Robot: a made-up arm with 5 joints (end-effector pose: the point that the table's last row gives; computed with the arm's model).
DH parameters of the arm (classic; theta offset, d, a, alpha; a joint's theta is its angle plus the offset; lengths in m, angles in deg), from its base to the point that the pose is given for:
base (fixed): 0 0 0.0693 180
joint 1: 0 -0.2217 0.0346 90
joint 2: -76.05 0 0.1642 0
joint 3: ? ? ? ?
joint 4: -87.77 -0.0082 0 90
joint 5: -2.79 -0.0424 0 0
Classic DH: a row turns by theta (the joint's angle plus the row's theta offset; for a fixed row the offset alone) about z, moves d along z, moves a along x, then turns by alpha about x.
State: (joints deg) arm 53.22 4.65 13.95 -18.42 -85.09
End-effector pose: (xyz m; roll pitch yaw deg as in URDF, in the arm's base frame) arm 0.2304 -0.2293 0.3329 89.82 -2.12 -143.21
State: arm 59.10 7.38 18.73 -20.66 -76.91
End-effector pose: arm 0.2062 -0.2446 0.3070 84.46 -10.25 -148.11
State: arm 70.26 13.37 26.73 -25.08 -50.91
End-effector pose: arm 0.1544 -0.2615 0.2602 71.59 -34.87 -149.48
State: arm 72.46 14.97 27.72 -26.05 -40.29
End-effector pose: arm 0.1441 -0.2639 0.2513 66.37 -44.41 -145.43
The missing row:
joint 3: 73.82 0 0.1571 0
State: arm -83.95 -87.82 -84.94 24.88 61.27
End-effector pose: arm 0.0442 -0.3147 0.3036 126.37 26.28 -167.99
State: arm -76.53 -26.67 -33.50 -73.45 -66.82
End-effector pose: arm 0.0871 0.0389 0.5518 -138.23 13.91 -28.53
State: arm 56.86 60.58 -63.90 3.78 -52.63
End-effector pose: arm 0.2765 -0.3324 0.2804 89.44 -34.58 -146.54
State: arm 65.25 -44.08 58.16 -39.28 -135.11
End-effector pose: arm 0.1223 -0.1345 0.3495 125.06 42.17 -130.02
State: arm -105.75 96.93 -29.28 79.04 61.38
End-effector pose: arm 0.0180 0.2120 -0.0030 52.41 25.82 177.21
